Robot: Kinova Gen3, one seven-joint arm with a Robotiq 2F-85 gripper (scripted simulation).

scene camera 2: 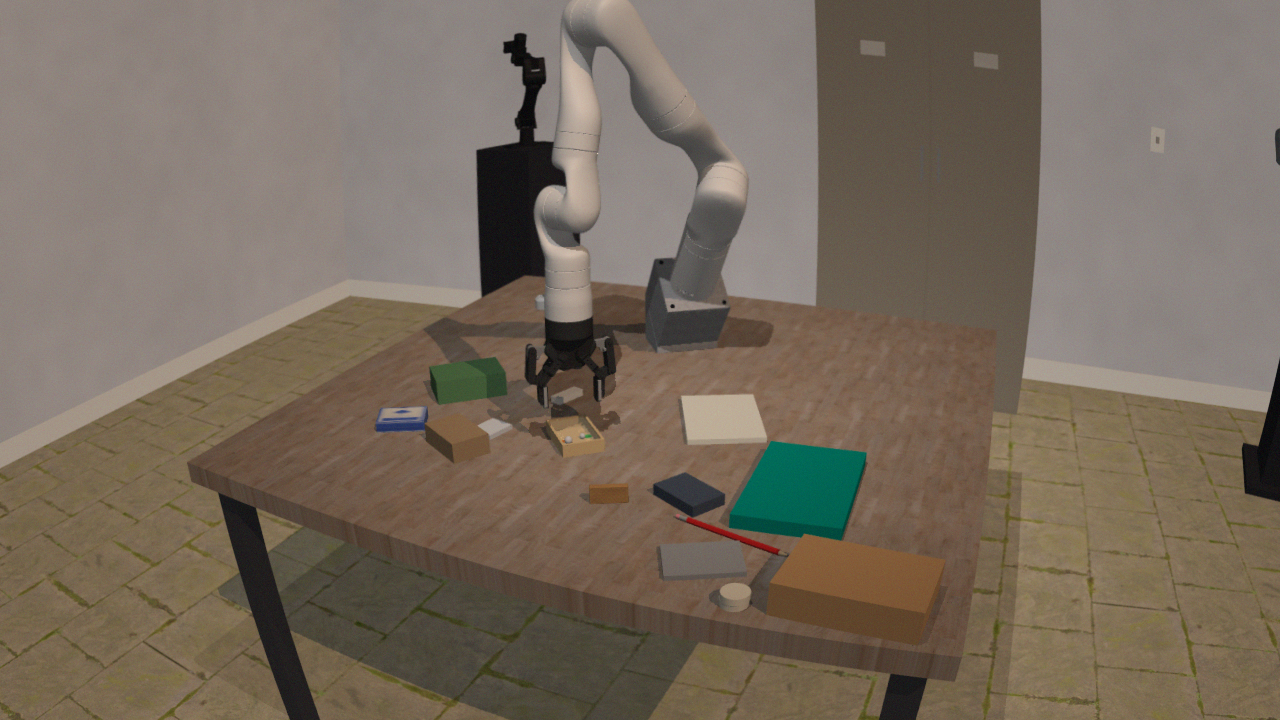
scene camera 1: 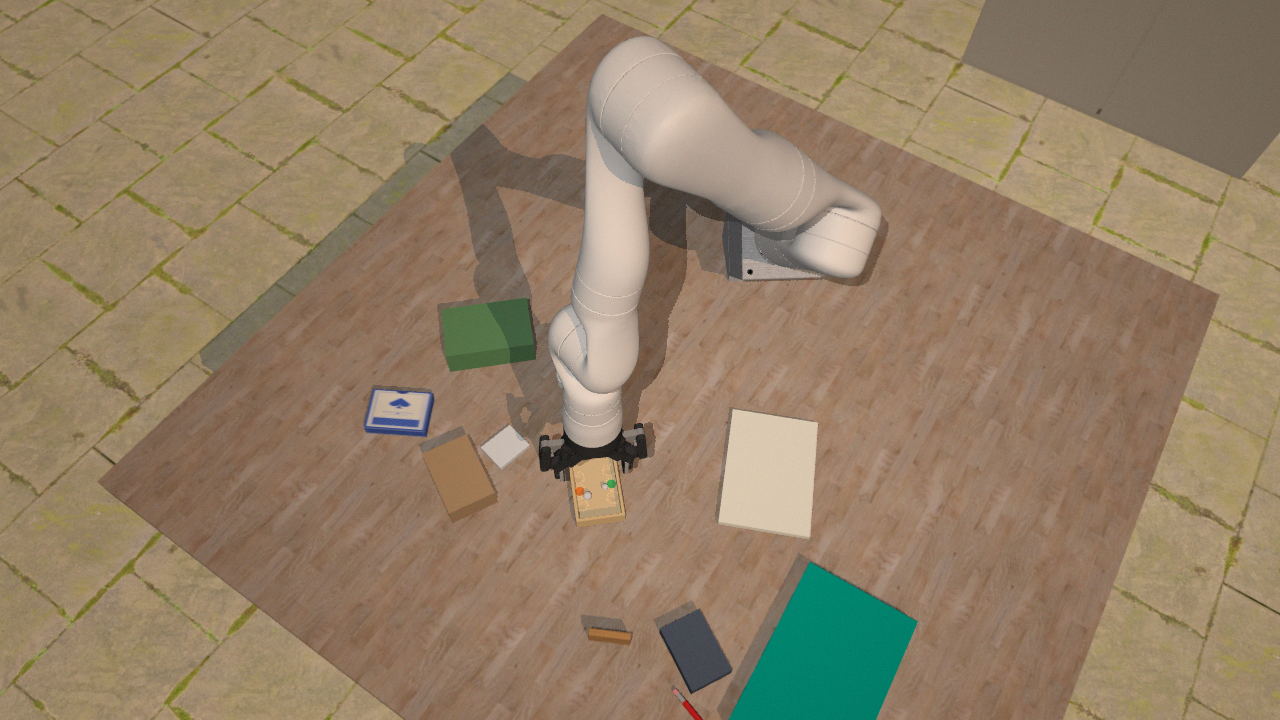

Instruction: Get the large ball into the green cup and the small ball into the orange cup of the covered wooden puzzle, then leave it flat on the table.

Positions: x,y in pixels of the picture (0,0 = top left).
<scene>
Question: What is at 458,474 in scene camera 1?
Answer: A brown block.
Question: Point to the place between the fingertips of the gripper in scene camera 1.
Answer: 593,471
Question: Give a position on a wooden puzzle box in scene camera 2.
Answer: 576,435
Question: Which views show the cream slab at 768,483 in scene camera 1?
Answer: Scene camera 2 and scene camera 1: all of them.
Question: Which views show the dark block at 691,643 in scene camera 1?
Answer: Scene camera 2 and scene camera 1: all of them.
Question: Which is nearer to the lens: the brown block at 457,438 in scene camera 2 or the green box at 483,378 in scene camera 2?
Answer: The brown block.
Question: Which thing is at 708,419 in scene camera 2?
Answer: A cream slab.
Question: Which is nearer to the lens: the brown block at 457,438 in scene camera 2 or the teal slab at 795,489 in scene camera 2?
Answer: The teal slab.
</scene>
